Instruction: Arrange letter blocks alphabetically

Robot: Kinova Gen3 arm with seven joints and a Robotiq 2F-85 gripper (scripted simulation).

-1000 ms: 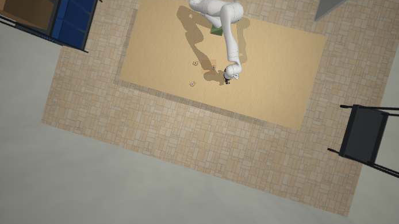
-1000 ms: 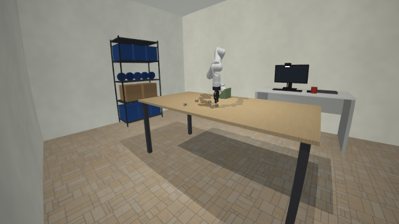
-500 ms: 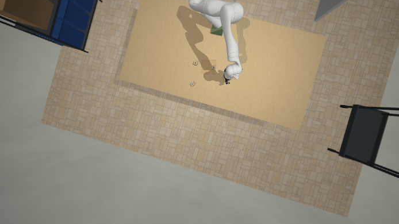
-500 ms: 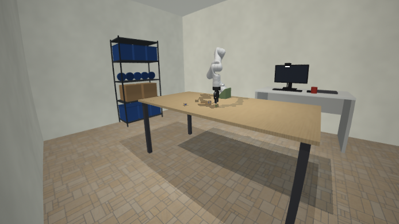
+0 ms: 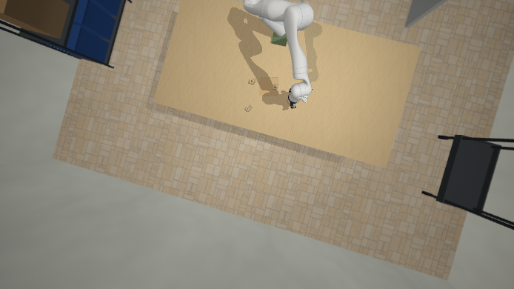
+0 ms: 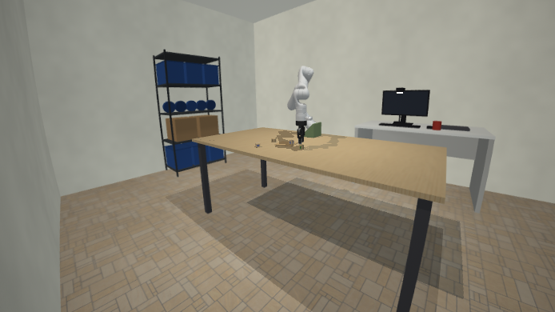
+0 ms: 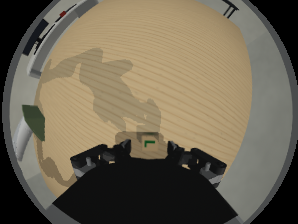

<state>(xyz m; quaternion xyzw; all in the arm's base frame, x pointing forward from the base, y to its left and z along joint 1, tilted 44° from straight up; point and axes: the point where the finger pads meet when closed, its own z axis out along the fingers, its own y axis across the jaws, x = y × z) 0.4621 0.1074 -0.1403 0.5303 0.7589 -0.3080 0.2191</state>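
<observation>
My gripper is now 40 mm above the green-marked block. Also, from my hand: tan mat: 180 mm to the right, 80 mm behind, 50 mm below.
</observation>
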